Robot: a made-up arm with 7 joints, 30 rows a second.
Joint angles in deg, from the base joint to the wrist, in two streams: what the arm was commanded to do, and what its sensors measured. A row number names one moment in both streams.
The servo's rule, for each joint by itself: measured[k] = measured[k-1] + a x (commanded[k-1-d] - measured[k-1]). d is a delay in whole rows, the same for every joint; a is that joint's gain. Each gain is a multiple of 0.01, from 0.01 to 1. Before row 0 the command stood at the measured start. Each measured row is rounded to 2 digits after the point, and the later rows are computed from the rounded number. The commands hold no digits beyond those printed.
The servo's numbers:
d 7
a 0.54 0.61 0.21 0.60 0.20 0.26 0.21
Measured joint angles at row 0:
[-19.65 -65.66 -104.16 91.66 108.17 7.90 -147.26]
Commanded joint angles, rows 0 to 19:
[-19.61 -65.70 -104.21 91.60 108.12 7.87 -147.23]
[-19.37 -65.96 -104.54 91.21 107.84 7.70 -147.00]
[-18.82 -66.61 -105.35 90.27 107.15 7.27 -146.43]
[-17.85 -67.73 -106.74 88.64 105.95 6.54 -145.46]
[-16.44 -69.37 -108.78 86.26 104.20 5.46 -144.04]
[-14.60 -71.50 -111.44 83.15 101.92 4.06 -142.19]
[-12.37 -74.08 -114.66 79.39 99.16 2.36 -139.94]
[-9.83 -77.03 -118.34 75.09 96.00 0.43 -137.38]
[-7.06 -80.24 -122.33 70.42 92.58 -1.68 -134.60]
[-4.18 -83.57 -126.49 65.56 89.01 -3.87 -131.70]
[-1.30 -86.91 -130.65 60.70 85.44 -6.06 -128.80]
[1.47 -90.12 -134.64 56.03 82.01 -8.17 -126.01]
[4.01 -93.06 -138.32 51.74 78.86 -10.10 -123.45]
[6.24 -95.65 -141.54 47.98 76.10 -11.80 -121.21]
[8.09 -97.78 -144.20 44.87 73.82 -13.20 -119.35]
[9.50 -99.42 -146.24 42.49 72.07 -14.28 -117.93]
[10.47 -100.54 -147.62 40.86 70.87 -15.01 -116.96]
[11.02 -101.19 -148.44 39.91 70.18 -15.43 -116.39]
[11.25 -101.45 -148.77 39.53 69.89 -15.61 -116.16]
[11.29 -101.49 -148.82 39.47 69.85 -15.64 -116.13]
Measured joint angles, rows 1 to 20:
[-19.65 -65.66 -104.16 91.66 108.17 7.90 -147.26]
[-19.65 -65.66 -104.16 91.66 108.17 7.90 -147.26]
[-19.65 -65.66 -104.16 91.66 108.17 7.90 -147.26]
[-19.65 -65.66 -104.16 91.66 108.17 7.90 -147.26]
[-19.65 -65.66 -104.16 91.66 108.17 7.90 -147.26]
[-19.65 -65.66 -104.16 91.66 108.17 7.90 -147.26]
[-19.65 -65.66 -104.16 91.66 108.17 7.90 -147.26]
[-19.63 -65.68 -104.17 91.62 108.16 7.89 -147.25]
[-19.49 -65.85 -104.25 91.37 108.10 7.84 -147.20]
[-19.13 -66.31 -104.48 90.71 107.91 7.69 -147.04]
[-18.44 -67.18 -104.95 89.47 107.52 7.39 -146.71]
[-17.36 -68.52 -105.75 87.54 106.86 6.89 -146.15]
[-15.87 -70.34 -106.94 84.91 105.87 6.15 -145.32]
[-13.98 -72.62 -108.56 81.60 104.53 5.16 -144.19]
[-11.74 -75.31 -110.61 77.69 102.82 3.93 -142.76]
[-9.21 -78.32 -113.07 73.33 100.77 2.47 -141.05]
[-6.49 -81.52 -115.89 68.67 98.42 0.82 -139.09]
[-3.69 -84.81 -118.99 63.89 95.82 -0.97 -136.93]
[-0.90 -88.05 -122.28 59.17 93.06 -2.84 -134.64]
[1.75 -91.11 -125.65 54.71 90.22 -4.73 -132.29]

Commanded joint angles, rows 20 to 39:
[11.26 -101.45 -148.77 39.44 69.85 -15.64 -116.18]
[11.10 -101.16 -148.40 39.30 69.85 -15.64 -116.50]
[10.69 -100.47 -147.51 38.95 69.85 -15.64 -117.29]
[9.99 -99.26 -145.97 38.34 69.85 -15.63 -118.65]
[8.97 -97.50 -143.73 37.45 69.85 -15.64 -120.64]
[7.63 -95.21 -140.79 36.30 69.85 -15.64 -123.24]
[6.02 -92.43 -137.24 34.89 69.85 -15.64 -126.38]
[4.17 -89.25 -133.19 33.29 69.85 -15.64 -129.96]
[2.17 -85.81 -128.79 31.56 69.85 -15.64 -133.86]
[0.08 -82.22 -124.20 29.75 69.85 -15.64 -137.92]
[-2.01 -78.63 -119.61 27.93 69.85 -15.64 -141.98]
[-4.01 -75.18 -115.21 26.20 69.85 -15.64 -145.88]
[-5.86 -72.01 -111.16 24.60 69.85 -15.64 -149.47]
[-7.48 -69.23 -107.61 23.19 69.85 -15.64 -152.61]
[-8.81 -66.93 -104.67 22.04 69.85 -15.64 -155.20]
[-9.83 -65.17 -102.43 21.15 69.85 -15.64 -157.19]
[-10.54 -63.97 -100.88 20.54 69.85 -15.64 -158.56]
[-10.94 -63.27 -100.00 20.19 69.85 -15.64 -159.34]
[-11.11 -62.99 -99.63 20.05 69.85 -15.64 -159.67]
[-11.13 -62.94 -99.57 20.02 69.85 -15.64 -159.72]
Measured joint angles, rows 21 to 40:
[4.17 -93.88 -128.99 50.67 87.40 -6.57 -129.96]
[6.29 -96.26 -132.18 47.19 84.68 -8.29 -127.73]
[8.02 -98.19 -135.13 44.37 82.16 -9.85 -125.67]
[9.34 -99.62 -137.75 42.26 79.90 -11.19 -123.84]
[10.25 -100.58 -139.99 40.85 77.96 -12.29 -122.28]
[10.79 -101.11 -141.83 40.06 76.35 -13.15 -120.99]
[11.06 -101.34 -143.30 39.71 75.05 -13.80 -119.97]
[11.17 -101.41 -144.45 39.55 74.01 -14.28 -119.17]
[11.13 -101.26 -145.28 39.40 73.18 -14.63 -118.61]
[10.89 -100.78 -145.75 39.13 72.51 -14.89 -118.33]
[10.40 -99.85 -145.80 38.66 71.98 -15.08 -118.40]
[9.63 -98.42 -145.37 37.93 71.55 -15.23 -118.87]
[8.55 -96.46 -144.41 36.95 71.21 -15.34 -119.79]
[7.18 -94.00 -142.90 35.71 70.94 -15.42 -121.17]
[5.55 -91.10 -140.86 34.26 70.72 -15.48 -123.02]
[3.72 -87.87 -138.33 32.64 70.55 -15.52 -125.30]
[1.75 -84.42 -135.36 30.91 70.41 -15.55 -127.95]
[-0.28 -80.89 -132.05 29.12 70.30 -15.57 -130.90]
[-2.29 -77.41 -128.51 27.37 70.21 -15.59 -134.05]
[-4.22 -74.12 -124.87 25.71 70.14 -15.60 -137.29]

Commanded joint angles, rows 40 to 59:
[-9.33 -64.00 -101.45 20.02 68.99 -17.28 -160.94]
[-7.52 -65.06 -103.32 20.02 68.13 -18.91 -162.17]
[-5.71 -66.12 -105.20 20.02 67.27 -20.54 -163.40]
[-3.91 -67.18 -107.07 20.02 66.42 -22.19 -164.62]
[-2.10 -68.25 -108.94 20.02 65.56 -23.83 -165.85]
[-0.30 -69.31 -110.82 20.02 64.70 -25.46 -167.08]
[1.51 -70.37 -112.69 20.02 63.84 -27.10 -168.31]
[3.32 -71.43 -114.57 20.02 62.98 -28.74 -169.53]
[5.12 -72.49 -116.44 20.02 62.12 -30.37 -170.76]
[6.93 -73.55 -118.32 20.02 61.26 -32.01 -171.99]
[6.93 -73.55 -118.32 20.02 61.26 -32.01 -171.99]
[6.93 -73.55 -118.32 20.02 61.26 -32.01 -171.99]
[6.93 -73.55 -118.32 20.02 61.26 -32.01 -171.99]
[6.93 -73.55 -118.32 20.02 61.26 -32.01 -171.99]
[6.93 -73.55 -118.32 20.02 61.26 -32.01 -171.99]
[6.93 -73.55 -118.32 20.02 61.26 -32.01 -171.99]
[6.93 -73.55 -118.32 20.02 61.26 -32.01 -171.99]
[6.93 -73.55 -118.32 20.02 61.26 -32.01 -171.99]
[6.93 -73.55 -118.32 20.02 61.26 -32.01 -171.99]
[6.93 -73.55 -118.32 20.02 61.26 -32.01 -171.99]
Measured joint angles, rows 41 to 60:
[-5.98 -71.14 -121.25 24.20 70.08 -15.61 -140.51]
[-7.51 -68.57 -117.77 22.90 70.03 -15.62 -143.59]
[-8.76 -66.50 -114.55 21.85 69.99 -15.63 -146.45]
[-9.72 -64.96 -111.68 21.06 69.96 -15.63 -148.99]
[-10.38 -63.93 -109.23 20.54 69.94 -15.63 -151.16]
[-10.77 -63.36 -107.21 20.25 69.92 -15.63 -152.95]
[-10.96 -63.10 -105.61 20.11 69.91 -15.63 -154.37]
[-10.08 -63.65 -104.74 20.06 69.73 -16.06 -155.75]
[-8.70 -64.51 -104.44 20.04 69.41 -16.80 -157.10]
[-7.09 -65.49 -104.60 20.03 68.98 -17.77 -158.42]
[-5.37 -66.52 -105.12 20.02 68.47 -18.92 -159.72]
[-3.60 -67.58 -105.92 20.02 67.89 -20.20 -161.01]
[-1.82 -68.64 -106.95 20.02 67.25 -21.57 -162.28]
[-0.02 -69.70 -108.16 20.02 66.57 -23.01 -163.55]
[1.78 -70.76 -109.51 20.02 65.85 -24.50 -164.81]
[3.58 -71.82 -110.97 20.02 65.10 -26.03 -166.06]
[5.39 -72.88 -112.51 20.02 64.33 -27.58 -167.31]
[6.22 -73.29 -113.73 20.02 63.72 -28.73 -168.29]
[6.60 -73.45 -114.69 20.02 63.23 -29.58 -169.07]
[6.78 -73.51 -115.45 20.02 62.84 -30.21 -169.68]

